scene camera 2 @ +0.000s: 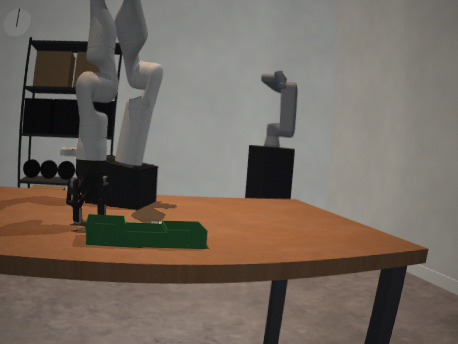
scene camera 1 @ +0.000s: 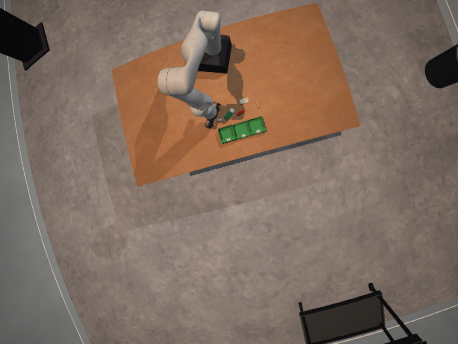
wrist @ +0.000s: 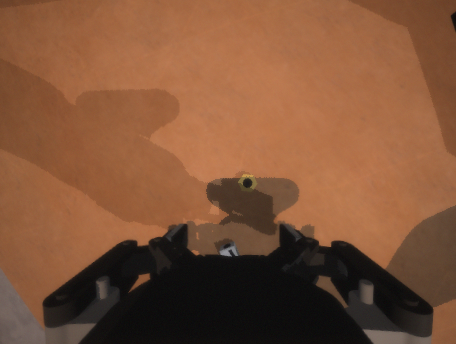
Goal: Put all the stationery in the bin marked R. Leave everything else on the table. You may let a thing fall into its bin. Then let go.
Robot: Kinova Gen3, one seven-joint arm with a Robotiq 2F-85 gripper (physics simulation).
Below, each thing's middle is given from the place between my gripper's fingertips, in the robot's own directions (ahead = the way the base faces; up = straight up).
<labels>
Right now the green three-part bin (scene camera 2: 103, 230) is 130 mm ahead of my hand, 110 mm to the left of it and 10 mm above it.
</labels>
